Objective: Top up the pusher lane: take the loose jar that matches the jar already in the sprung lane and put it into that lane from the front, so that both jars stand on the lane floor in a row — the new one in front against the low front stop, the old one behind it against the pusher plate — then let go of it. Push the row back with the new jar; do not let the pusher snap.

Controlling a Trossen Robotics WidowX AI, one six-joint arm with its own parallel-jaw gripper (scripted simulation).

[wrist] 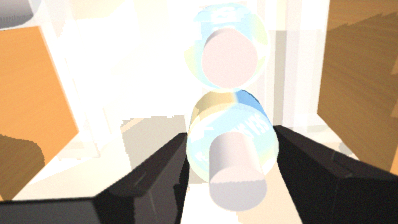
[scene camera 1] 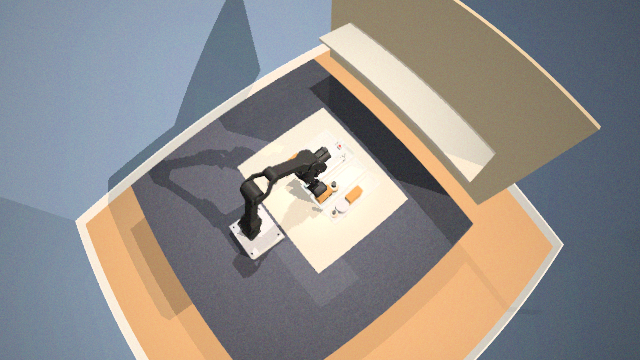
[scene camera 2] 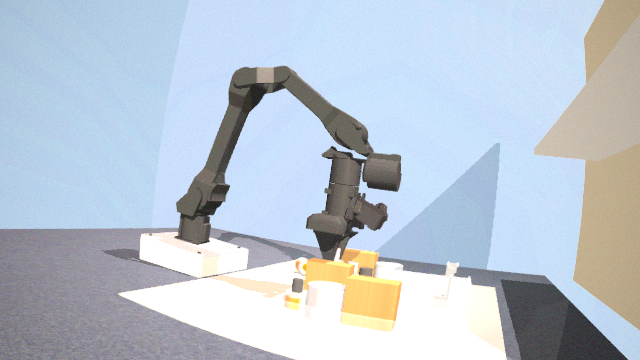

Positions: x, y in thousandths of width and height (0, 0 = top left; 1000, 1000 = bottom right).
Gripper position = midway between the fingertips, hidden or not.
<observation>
I see my gripper (scene camera 2: 518, 740), a shelf unit (scene camera 1: 707, 379) and a pale lane (scene camera 2: 645, 782).
My gripper also shows in the wrist view (wrist: 577, 614).
</observation>
